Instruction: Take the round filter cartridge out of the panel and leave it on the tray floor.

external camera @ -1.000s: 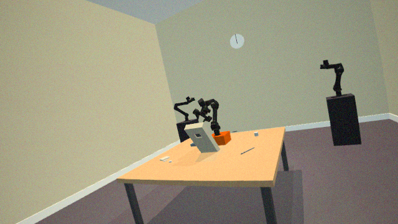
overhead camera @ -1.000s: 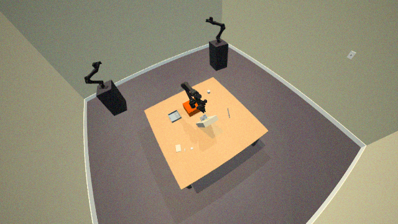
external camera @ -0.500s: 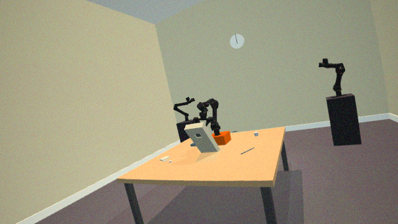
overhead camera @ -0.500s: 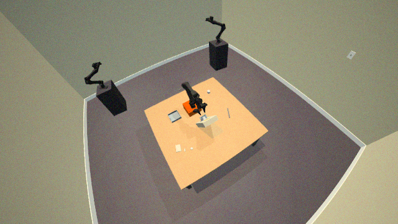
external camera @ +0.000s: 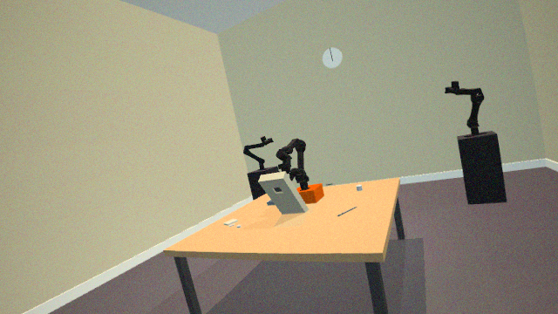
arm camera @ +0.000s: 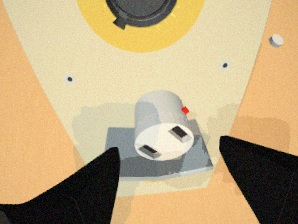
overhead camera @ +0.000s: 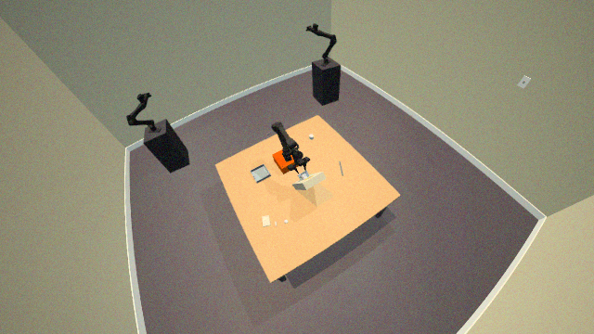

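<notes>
Right now the round filter cartridge is 20 mm ahead of my gripper tip and 40 mm below it. Also, from my gripper tip: pin: 230 mm ahead, 360 mm to the right, 200 mm below; blue-grey tray: 310 mm behind, 310 mm to the right, 200 mm below; grey service panel: 60 mm ahead, 10 mm to the left, 50 mm below.
</notes>
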